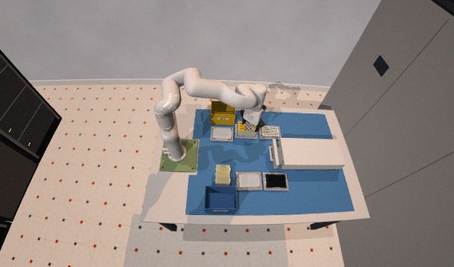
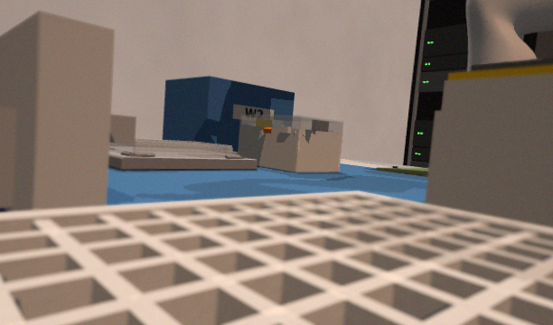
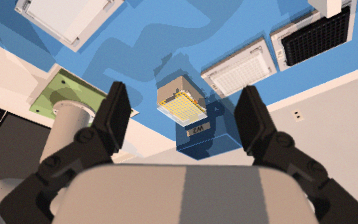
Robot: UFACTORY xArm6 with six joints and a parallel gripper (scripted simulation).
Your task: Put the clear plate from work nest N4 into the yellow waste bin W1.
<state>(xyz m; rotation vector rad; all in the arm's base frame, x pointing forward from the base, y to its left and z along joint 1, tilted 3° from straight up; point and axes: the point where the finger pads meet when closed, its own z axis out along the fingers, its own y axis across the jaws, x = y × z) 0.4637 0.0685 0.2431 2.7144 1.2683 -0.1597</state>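
Right now the clear plate is 25 cm to the right of my hand, 24 cm below it and 1 cm ahead of it. The rest, counted from my hand: white plate: 24 cm below, 20 cm ahead, 12 cm to the left; grey work nest N4: 25 cm to the right, 25 cm below, 1 cm ahead; yellow waste bin W1: 26 cm to the left, 22 cm below, 15 cm behind.
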